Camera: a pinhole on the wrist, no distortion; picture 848 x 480 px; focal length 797.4 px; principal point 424.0 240.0 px. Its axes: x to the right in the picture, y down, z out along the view. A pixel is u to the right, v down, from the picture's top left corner.
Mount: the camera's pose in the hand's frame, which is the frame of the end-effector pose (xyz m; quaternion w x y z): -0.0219 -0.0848 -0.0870 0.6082 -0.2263 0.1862 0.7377
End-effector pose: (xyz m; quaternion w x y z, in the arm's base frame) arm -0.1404 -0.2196 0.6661 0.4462 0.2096 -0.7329 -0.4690
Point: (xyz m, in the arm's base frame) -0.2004 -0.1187 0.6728
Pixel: 440 212
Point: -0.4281 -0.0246 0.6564
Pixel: 175 148
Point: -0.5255 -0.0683 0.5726
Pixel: outside the picture
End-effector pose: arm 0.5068 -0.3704 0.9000 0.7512 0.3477 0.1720 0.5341
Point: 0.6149 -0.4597 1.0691
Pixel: 227 188
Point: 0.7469 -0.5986 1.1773
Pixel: 60 329
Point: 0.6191 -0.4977 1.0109
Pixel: 132 324
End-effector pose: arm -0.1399 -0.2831 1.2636 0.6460 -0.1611 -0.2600 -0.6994
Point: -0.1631 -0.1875 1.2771
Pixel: 281 401
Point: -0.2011 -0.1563 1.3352
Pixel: 60 348
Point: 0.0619 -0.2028 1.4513
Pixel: 629 38
